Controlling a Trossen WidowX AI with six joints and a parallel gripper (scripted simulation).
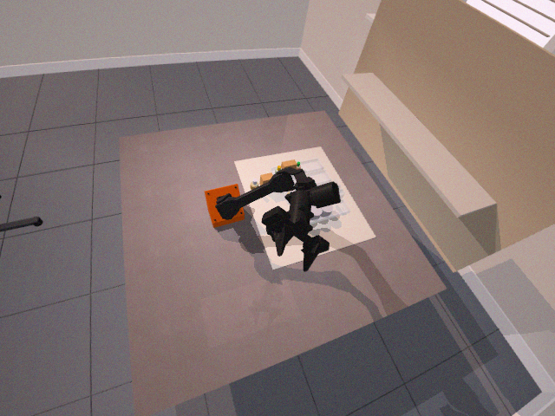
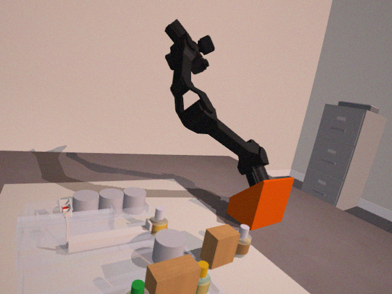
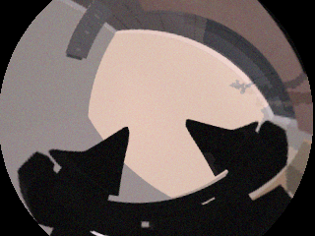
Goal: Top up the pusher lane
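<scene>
The brown box is 57 cm to the left of my gripper tip, 45 cm below it and 21 cm ahead of it. From my gripper tip the other things lie so: clear sprung lane: 47 cm below, 44 cm ahead, 42 cm to the left.
</scene>
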